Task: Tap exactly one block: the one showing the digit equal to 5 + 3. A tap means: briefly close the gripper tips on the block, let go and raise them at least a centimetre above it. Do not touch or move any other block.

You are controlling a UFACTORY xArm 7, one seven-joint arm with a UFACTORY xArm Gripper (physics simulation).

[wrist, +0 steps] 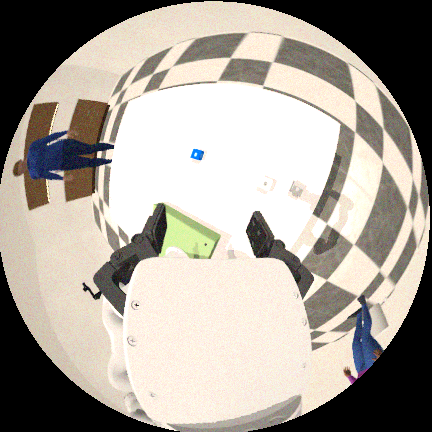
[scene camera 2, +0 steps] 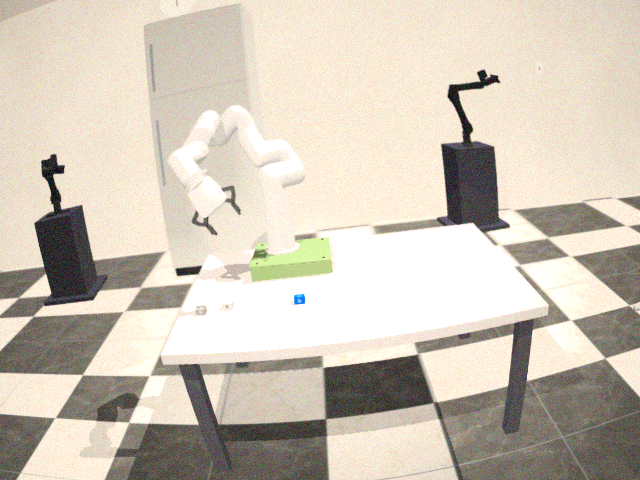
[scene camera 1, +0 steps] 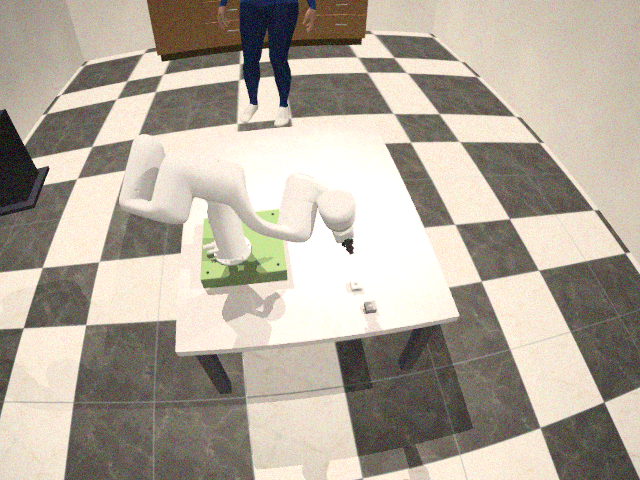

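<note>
A blue block (scene camera 2: pixel 299 299) (wrist: pixel 197 155) lies on the white table; it is hidden behind the arm in scene camera 1. A white block (scene camera 1: pixel 355 285) (scene camera 2: pixel 226 305) (wrist: pixel 265 184) and a grey block (scene camera 1: pixel 370 306) (scene camera 2: pixel 201 310) (wrist: pixel 297 189) lie close together near one table edge, a small gap apart. The digits on all three are too small to read. My gripper (scene camera 1: pixel 349 250) (scene camera 2: pixel 227 223) (wrist: pixel 208 217) is open and empty, high above the table and apart from all the blocks.
The green base plate (scene camera 1: pixel 271 274) (scene camera 2: pixel 292 269) (wrist: pixel 192 231) under the arm stands on the white table (scene camera 1: pixel 217 333) (scene camera 2: pixel 413 289) (wrist: pixel 235 115). A person (scene camera 1: pixel 268 41) stands beyond the table. Two dark pedestals (scene camera 2: pixel 64 253) (scene camera 2: pixel 471 180) with small black arms stand behind it, with a tall grey cabinet (scene camera 2: pixel 199 62).
</note>
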